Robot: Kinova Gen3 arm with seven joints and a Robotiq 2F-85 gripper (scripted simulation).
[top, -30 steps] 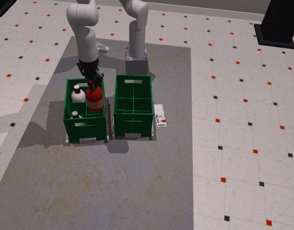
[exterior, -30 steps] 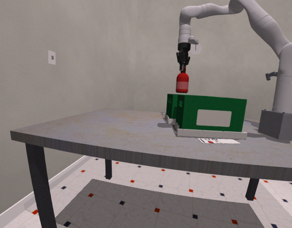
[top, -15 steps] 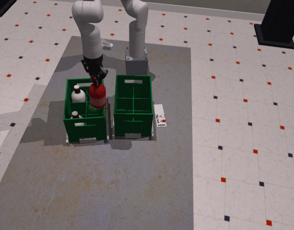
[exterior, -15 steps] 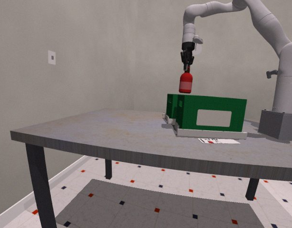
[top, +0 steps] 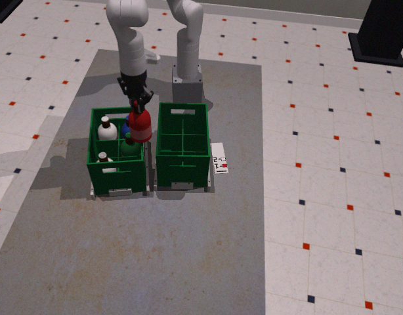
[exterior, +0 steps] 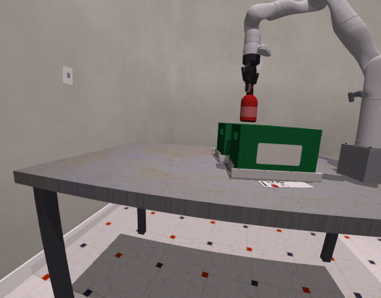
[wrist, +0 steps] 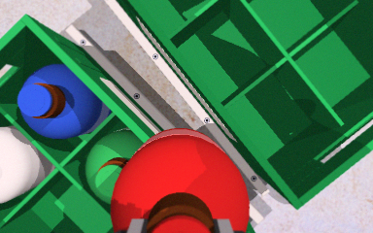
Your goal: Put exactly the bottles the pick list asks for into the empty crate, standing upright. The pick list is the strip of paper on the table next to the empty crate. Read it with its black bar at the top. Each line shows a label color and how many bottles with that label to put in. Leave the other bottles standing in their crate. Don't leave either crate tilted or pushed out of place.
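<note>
Right now my hand is 7 cm above the red-label bottle. Round my hand: green bottle 3 cm behind, 5 cm to the right, 25 cm below; then blue bottle 11 cm behind, 7 cm to the right, 25 cm below; then pick list 11 cm behind, 28 cm to the left, 33 cm below.
</note>
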